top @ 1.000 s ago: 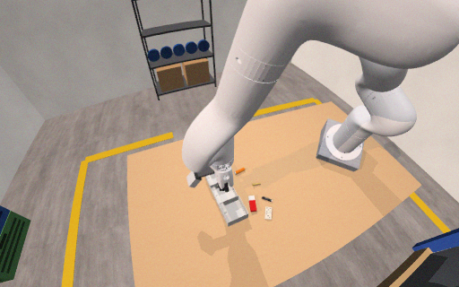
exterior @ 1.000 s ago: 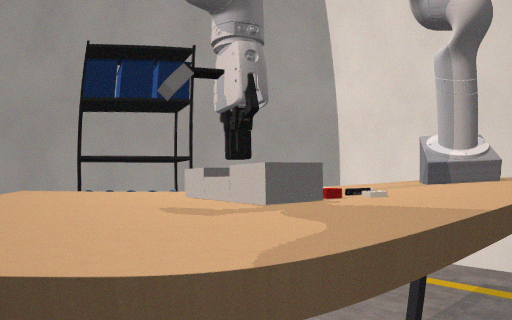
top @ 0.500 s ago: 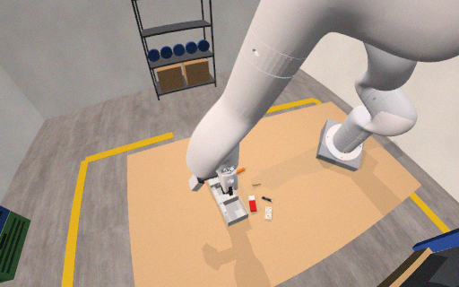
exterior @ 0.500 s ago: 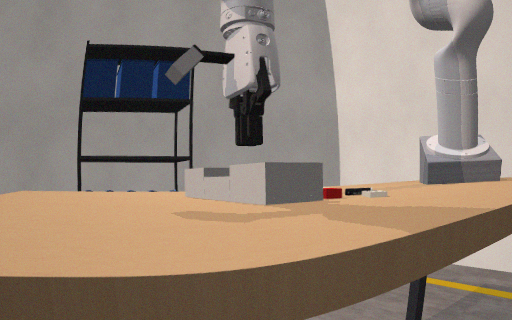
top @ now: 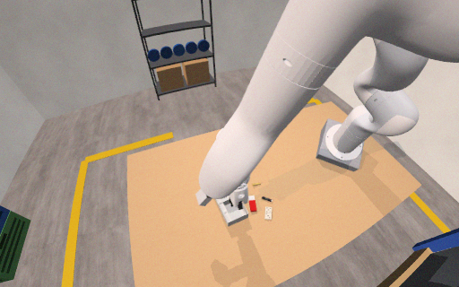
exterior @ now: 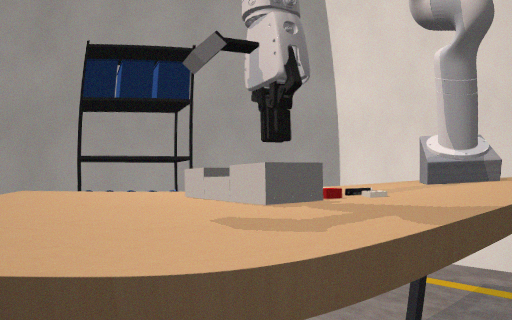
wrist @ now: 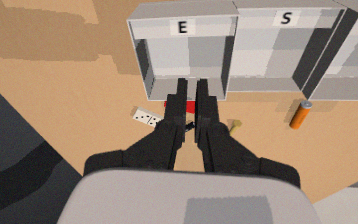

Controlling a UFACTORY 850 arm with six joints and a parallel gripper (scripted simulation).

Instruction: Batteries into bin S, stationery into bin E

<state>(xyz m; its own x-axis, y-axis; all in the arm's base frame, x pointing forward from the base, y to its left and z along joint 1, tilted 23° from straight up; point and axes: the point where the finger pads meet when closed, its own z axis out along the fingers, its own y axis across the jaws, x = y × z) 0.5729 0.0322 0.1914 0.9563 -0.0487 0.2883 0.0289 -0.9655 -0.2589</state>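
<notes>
The black battery lies 140 mm behind my hand and 90 mm below it. Also, from my hand: bin (10 mm ahead, 80 mm to the right, 70 mm below); eraser (80 mm behind, 10 mm to the right, 90 mm below); white domino (120 mm behind, 60 mm to the left, 90 mm below).
</notes>
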